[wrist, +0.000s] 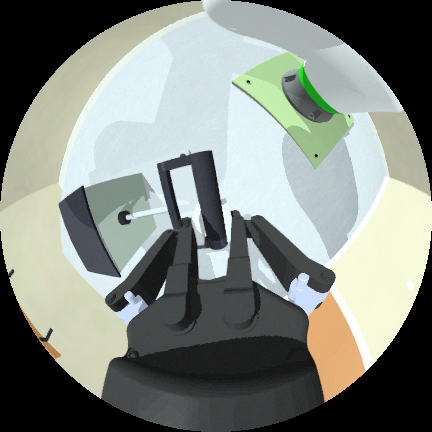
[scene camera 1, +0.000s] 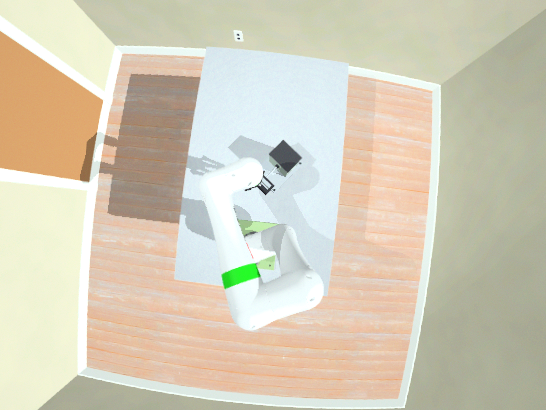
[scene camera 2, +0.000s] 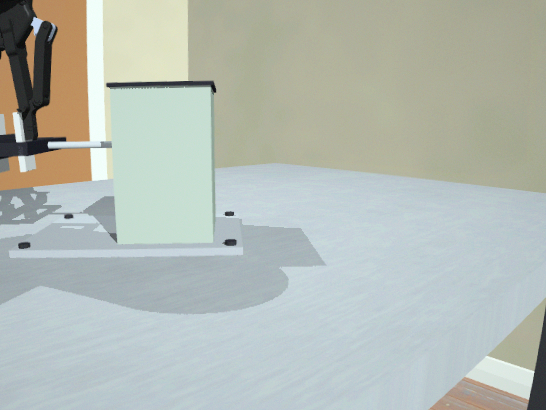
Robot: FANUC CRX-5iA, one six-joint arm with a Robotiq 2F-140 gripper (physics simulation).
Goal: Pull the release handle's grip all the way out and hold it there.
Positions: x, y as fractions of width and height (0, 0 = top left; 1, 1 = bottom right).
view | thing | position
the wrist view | my gripper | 0.49, 0.48
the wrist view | base plate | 0.35, 0.40
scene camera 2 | my gripper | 0.03, 0.42
